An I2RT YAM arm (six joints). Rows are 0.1 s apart.
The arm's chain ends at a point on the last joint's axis. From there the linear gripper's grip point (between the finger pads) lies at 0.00 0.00 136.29 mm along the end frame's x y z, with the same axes.
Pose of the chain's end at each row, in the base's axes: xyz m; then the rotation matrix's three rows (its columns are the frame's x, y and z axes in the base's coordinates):
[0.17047, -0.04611, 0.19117], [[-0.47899, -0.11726, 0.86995], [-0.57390, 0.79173, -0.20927], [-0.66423, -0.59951, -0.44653]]
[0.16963, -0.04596, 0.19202], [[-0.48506, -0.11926, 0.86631], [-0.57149, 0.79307, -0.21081], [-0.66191, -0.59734, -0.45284]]
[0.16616, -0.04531, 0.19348], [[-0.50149, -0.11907, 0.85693], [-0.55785, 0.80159, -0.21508], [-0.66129, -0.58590, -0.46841]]
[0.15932, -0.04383, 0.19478], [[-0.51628, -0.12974, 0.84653], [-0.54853, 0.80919, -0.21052], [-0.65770, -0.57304, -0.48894]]
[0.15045, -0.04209, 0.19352], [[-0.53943, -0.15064, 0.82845], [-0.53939, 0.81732, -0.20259], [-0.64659, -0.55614, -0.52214]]
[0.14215, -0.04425, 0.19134], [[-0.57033, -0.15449, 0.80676], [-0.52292, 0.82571, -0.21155], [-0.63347, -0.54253, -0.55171]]
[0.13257, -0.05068, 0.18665], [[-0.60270, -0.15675, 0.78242], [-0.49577, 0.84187, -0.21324], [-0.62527, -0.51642, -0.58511]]
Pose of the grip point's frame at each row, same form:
[0.28904, -0.07463, 0.13031], [[-0.47899, -0.11726, 0.86995], [-0.57390, 0.79173, -0.20927], [-0.66423, -0.59951, -0.44653]]
[0.28770, -0.07469, 0.13030], [[-0.48506, -0.11926, 0.86631], [-0.57149, 0.79307, -0.21081], [-0.66191, -0.59734, -0.45284]]
[0.28295, -0.07462, 0.12964], [[-0.50149, -0.11907, 0.85693], [-0.55785, 0.80159, -0.21508], [-0.66129, -0.58590, -0.46841]]
[0.27469, -0.07252, 0.12814], [[-0.51628, -0.12974, 0.84653], [-0.54853, 0.80919, -0.21052], [-0.65770, -0.57304, -0.48894]]
[0.26336, -0.06970, 0.12236], [[-0.53943, -0.15064, 0.82845], [-0.53939, 0.81732, -0.20259], [-0.64659, -0.55614, -0.52214]]
[0.25210, -0.07308, 0.11615], [[-0.57033, -0.15449, 0.80676], [-0.52292, 0.82571, -0.21155], [-0.63347, -0.54253, -0.55171]]
[0.23921, -0.07974, 0.10691], [[-0.60270, -0.15675, 0.78242], [-0.49577, 0.84187, -0.21324], [-0.62527, -0.51642, -0.58511]]

